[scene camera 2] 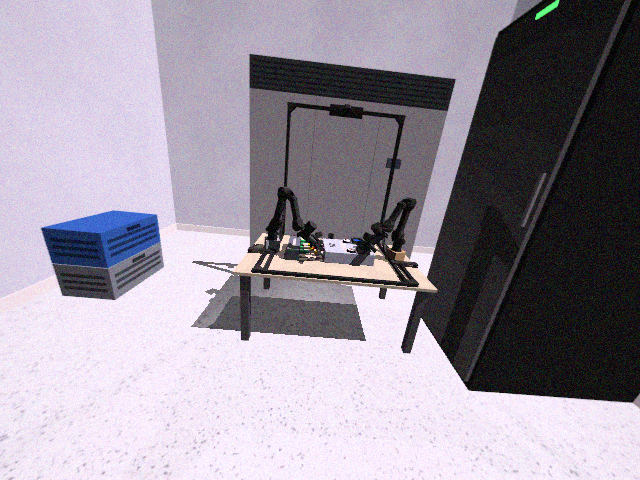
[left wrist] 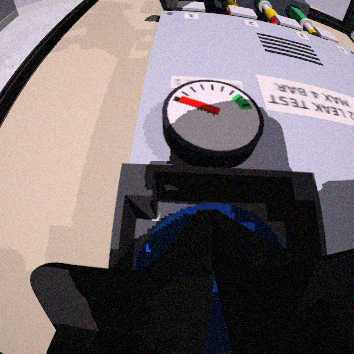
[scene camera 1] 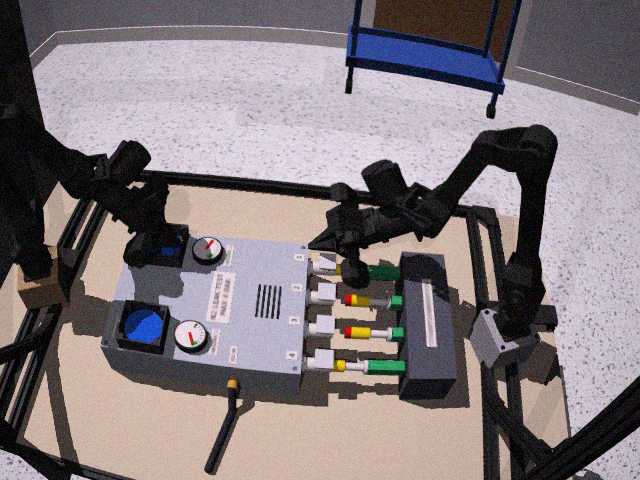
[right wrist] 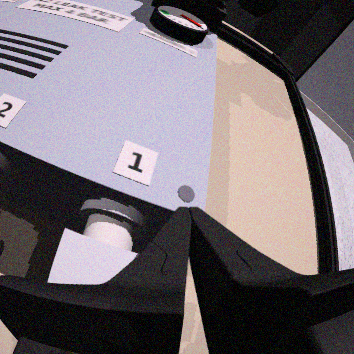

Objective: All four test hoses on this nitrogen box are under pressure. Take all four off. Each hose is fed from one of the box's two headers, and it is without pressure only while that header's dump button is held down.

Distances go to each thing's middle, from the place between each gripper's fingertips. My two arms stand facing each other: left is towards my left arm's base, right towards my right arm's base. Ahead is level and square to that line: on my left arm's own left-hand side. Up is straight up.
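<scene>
Dark manifold block (scene camera 1: 427, 348): 80 mm behind my left hand, 460 mm to the right of it, 50 mm below it.
From my right hand, the dark manifold block: 22 cm to the right, 12 cm behind, 4 cm below. By its middle, the dark manifold block is nearer to my right hand than to my left hand.
</scene>
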